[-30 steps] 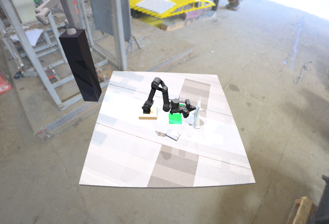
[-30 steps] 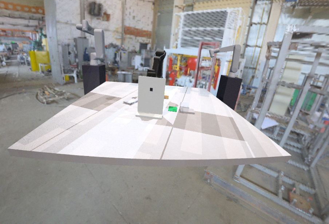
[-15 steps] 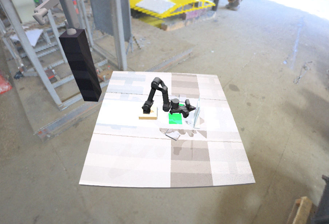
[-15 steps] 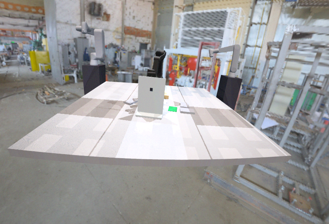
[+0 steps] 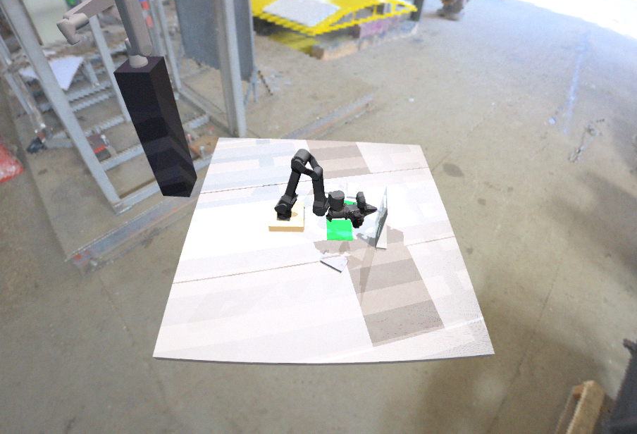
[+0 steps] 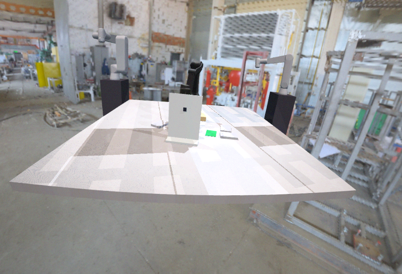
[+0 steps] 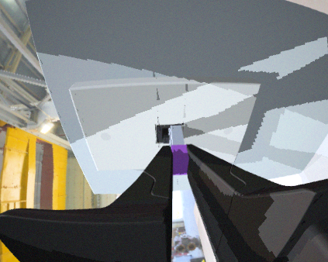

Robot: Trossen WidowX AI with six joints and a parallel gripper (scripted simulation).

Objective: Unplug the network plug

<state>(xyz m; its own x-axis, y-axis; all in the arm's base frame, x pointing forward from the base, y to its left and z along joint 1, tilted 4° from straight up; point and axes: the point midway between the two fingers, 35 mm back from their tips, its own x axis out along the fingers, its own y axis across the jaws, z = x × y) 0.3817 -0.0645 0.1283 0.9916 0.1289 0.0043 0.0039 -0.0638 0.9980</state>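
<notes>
The green marked square is 170 mm below my gripper tip, 150 mm behind it and 10 mm to the left of it. From my gripper tip the other things lie so: purple plug right at my gripper tip; white upright panel 60 mm below, 40 mm ahead, 10 mm to the right.
</notes>
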